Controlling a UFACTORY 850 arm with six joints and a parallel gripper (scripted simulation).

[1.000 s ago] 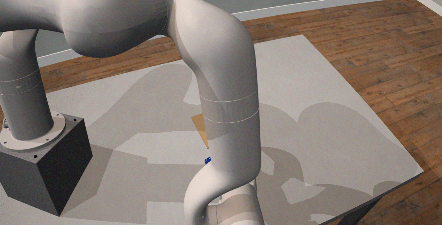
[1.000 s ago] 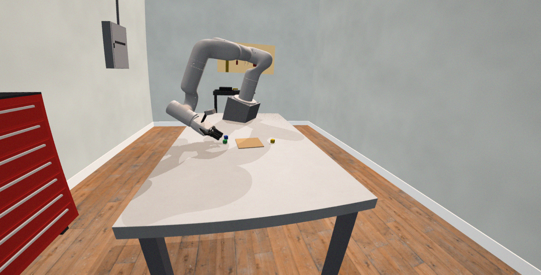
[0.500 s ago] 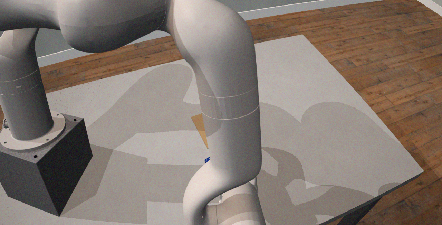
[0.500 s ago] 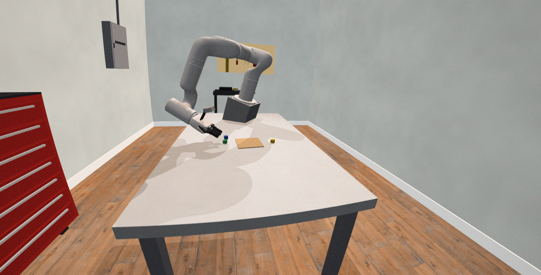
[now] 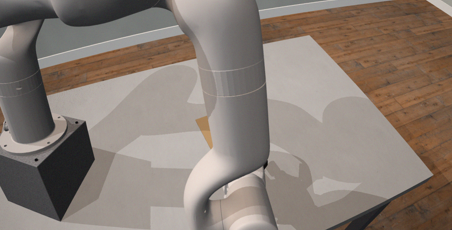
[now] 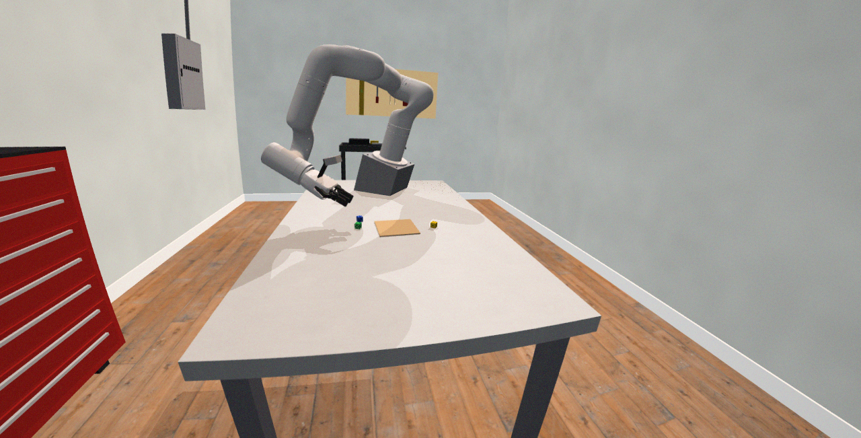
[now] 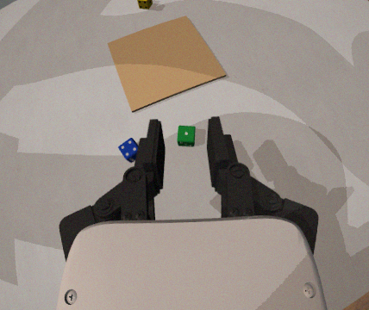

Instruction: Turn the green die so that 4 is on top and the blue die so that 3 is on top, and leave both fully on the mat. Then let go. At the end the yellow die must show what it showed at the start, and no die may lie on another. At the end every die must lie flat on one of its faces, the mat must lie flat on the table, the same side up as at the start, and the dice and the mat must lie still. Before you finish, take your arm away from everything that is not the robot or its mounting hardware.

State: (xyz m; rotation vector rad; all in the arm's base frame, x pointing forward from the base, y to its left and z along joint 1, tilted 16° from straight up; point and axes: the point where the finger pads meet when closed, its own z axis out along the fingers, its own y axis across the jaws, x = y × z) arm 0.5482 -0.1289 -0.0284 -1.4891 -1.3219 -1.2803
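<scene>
My gripper is now 100 mm above the green die, 50 mm to the right of it and 10 mm short of it. Also, from my hand: blue die 100 mm below, 60 mm behind, 40 mm to the left; then tan mat 180 mm to the left, 100 mm below; then yellow die 320 mm to the left, 100 mm below, 20 mm behind.
</scene>
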